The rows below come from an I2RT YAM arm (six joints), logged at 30 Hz.
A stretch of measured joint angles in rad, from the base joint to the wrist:
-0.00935 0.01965 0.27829 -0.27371 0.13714 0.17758
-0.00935 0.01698 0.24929 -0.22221 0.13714 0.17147
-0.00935 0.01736 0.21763 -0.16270 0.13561 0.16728
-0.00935 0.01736 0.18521 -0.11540 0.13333 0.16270
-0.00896 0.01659 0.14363 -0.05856 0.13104 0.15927
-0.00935 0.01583 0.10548 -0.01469 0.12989 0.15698
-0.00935 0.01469 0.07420 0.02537 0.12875 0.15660
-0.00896 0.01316 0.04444 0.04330 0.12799 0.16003
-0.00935 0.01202 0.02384 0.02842 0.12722 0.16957
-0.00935 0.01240 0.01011 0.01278 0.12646 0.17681
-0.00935 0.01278 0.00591 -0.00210 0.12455 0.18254
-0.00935 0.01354 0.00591 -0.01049 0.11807 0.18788
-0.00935 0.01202 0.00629 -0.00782 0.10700 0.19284
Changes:
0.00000 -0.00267 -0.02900 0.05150 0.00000 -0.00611
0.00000 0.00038 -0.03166 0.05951 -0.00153 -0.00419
0.00000 0.00000 -0.03242 0.04730 -0.00228 -0.00458
0.00039 -0.00077 -0.04158 0.05684 -0.00229 -0.00343
-0.00039 -0.00076 -0.03815 0.04387 -0.00115 -0.00229
0.00000 -0.00114 -0.03128 0.04006 -0.00114 -0.00038
0.00039 -0.00153 -0.02976 0.01793 -0.00076 0.00343
-0.00039 -0.00114 -0.02060 -0.01488 -0.00077 0.00954
0.00000 0.00038 -0.01373 -0.01564 -0.00076 0.00724
0.00000 0.00038 -0.00420 -0.01488 -0.00191 0.00573
0.00000 0.00076 0.00000 -0.00839 -0.00648 0.00534
0.00000 -0.00152 0.00038 0.00267 -0.01107 0.00496

